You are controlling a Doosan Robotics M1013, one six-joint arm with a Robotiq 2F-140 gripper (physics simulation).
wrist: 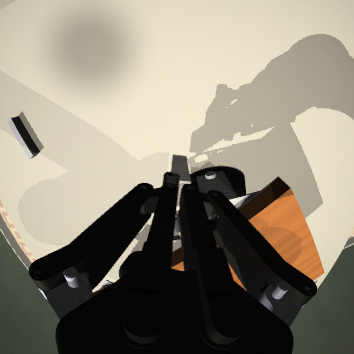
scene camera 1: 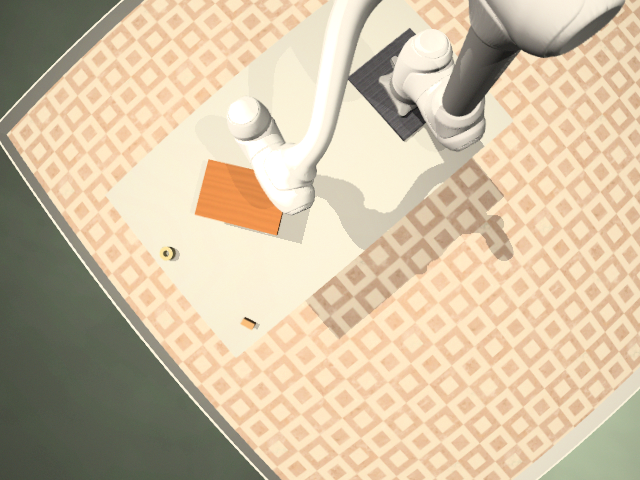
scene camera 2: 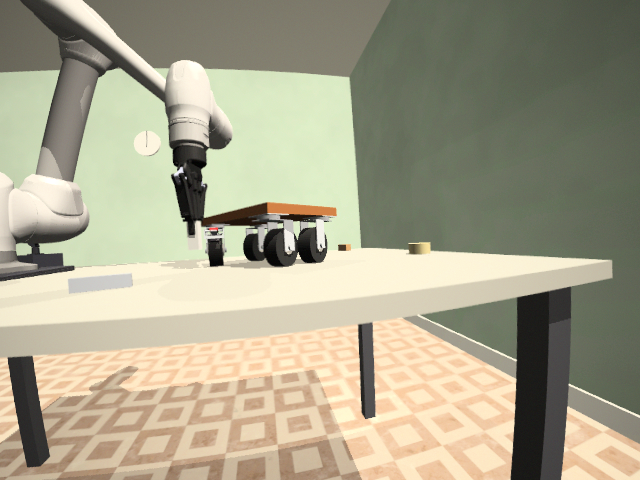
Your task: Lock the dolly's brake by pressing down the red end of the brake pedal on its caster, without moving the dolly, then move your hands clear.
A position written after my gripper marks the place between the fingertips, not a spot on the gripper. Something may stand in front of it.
Observation:
In view: my gripper (scene camera 2: 195, 249), a dolly (scene camera 2: 280, 247) and a grey bar (scene camera 2: 103, 282).
The dolly shows as well in the wrist view (wrist: 273, 211) and in scene camera 1 (scene camera 1: 229, 193). My gripper shows as well in the wrist view (wrist: 177, 166).

